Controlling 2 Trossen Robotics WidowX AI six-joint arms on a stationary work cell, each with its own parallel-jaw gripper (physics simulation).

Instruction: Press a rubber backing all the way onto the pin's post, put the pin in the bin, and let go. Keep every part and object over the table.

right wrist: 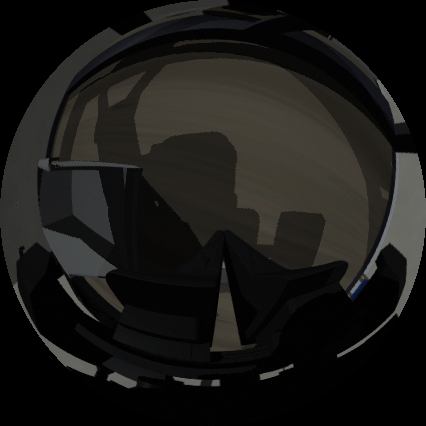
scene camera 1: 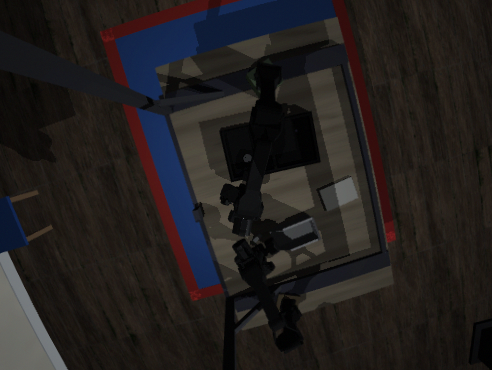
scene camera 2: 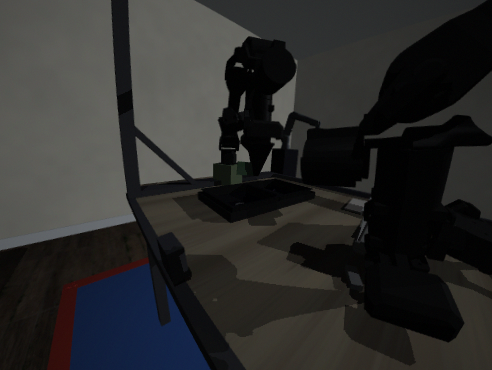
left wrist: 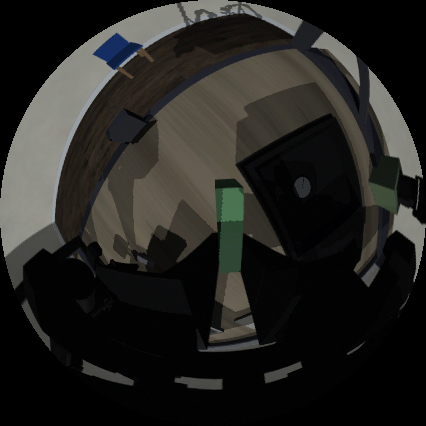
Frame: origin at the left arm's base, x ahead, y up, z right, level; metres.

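Where they show: left gripper, between the fingertips: (scene camera 2: 255, 175) (left wrist: 226, 237); right gripper, between the fingertips: (right wrist: 222, 235) (scene camera 1: 259, 246) (left wrist: 137, 265); left arm's base, origin of its link: (scene camera 1: 265, 77) (scene camera 2: 228, 163); right arm's base, origin of its link: (scene camera 1: 287, 305).
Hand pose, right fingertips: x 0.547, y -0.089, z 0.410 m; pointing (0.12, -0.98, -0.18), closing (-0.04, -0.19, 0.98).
Each offset is from my right fingertips to the top centre of the thing. "*": to the spot under its first point.
My left gripper (scene camera 1: 243, 232) (scene camera 2: 258, 172) (left wrist: 226, 237) is high above the table, shut on a narrow green piece {dx -0.263, dy +0.149, dz -0.081 m} (left wrist: 230, 215) (scene camera 2: 243, 167) that sticks out past its fingertips. My right gripper (scene camera 1: 243, 247) (right wrist: 222, 235) is shut and empty, its fingertips together. A small grey piece {dx -0.037, dy +0.004, dz -0.015 m} (scene camera 2: 355, 280) (right wrist: 224, 274) shows beside the right gripper in scene camera 2 and through the gap behind its fingertips in the right wrist view. A grey disc {dx -0.337, dy +0.010, dz -0.181 m} (scene camera 1: 247, 157) (left wrist: 302, 187) lies in the black tray {dx -0.321, dy +0.033, dz -0.284 m} (scene camera 1: 272, 169). I cannot tell which piece is the pin or the backing.
An open light-grey box {* dx -0.018, dy +0.040, dz -0.144 m} (right wrist: 80, 250) (scene camera 1: 301, 232) stands right of the grippers in scene camera 1. A whitish flat box {dx +0.018, dy +0.000, dz -0.408 m} (scene camera 1: 340, 192) is farther right. A dark clamp {dx -0.275, dy +0.053, dz +0.116 m} (scene camera 1: 198, 212) (scene camera 2: 174, 260) sits on the table edge. A green cube {dx -0.545, dy +0.089, dz -0.411 m} (scene camera 2: 225, 173) (left wrist: 385, 186) is by the far arm's base.
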